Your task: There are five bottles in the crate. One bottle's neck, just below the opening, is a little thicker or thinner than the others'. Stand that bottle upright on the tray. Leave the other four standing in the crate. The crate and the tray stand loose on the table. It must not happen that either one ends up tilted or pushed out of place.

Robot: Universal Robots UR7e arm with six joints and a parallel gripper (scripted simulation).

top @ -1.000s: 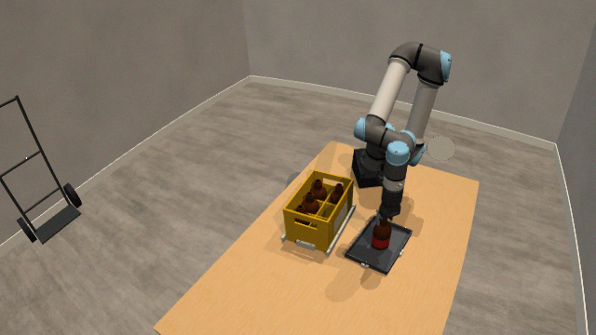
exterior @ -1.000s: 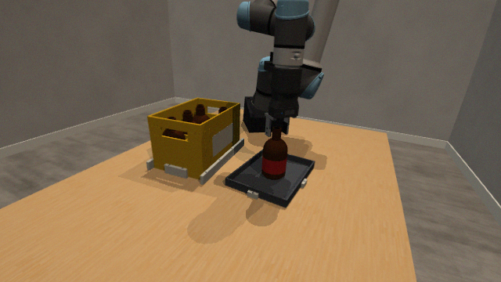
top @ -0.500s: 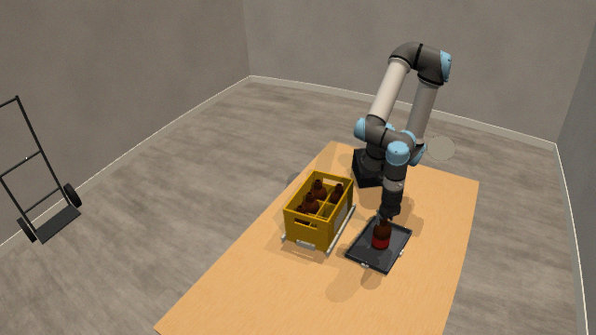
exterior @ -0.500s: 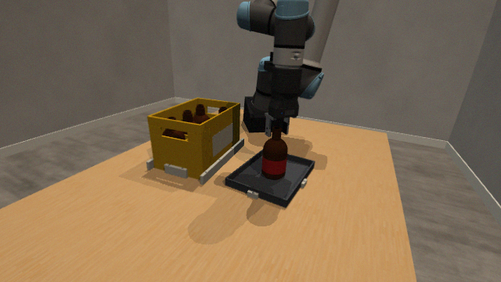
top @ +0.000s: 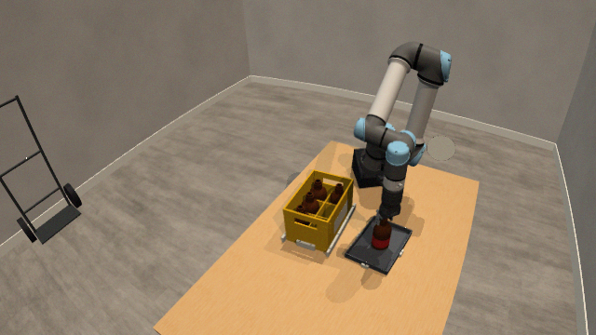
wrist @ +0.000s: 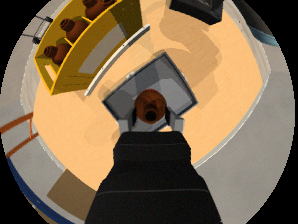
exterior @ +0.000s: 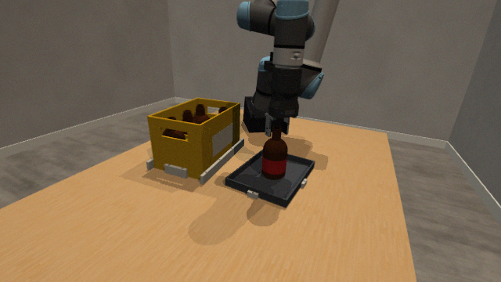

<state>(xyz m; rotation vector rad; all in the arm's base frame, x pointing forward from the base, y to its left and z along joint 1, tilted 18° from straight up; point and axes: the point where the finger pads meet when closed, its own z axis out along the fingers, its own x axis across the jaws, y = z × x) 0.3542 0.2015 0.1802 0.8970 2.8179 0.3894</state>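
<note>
My hand is 70 mm above the bottle. Also, from my hand: yellow crate: 30 mm ahead, 270 mm to the right, 70 mm below; dark tray: 150 mm below.
</note>
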